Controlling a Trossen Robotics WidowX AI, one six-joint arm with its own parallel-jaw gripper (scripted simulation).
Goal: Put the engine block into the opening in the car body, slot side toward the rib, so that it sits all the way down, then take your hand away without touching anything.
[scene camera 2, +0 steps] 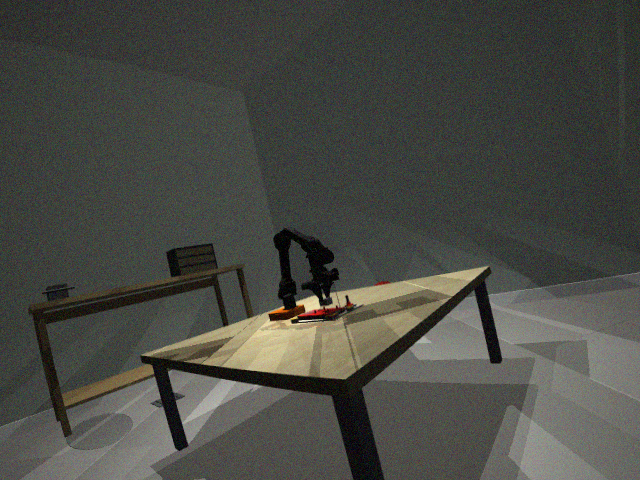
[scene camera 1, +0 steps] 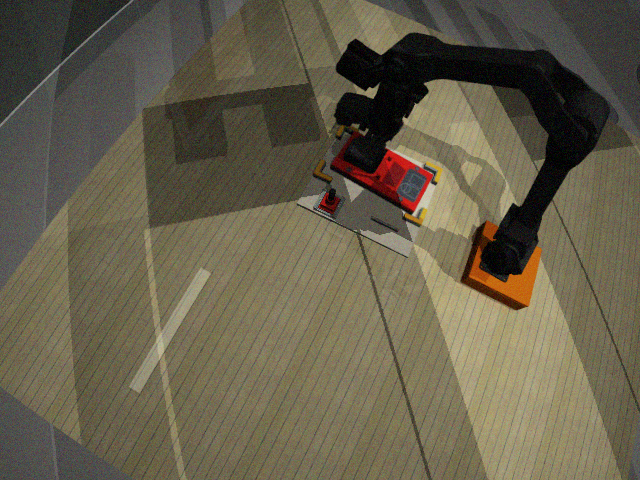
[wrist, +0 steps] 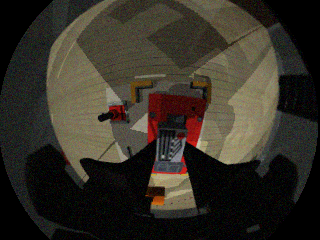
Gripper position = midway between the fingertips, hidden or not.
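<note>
Scene camera 1 shows my gripper (scene camera 1: pixel 371 154), a red car body (scene camera 1: pixel 398 181) and a grey plate (scene camera 1: pixel 359 210). Scene camera 2 shows my gripper (scene camera 2: pixel 325 300). In the wrist view, my gripper (wrist: pixel 169 143) holds a grey engine block (wrist: pixel 171 137); the red car body (wrist: pixel 190 111) and the grey plate (wrist: pixel 131 135) are visible there too.
</note>
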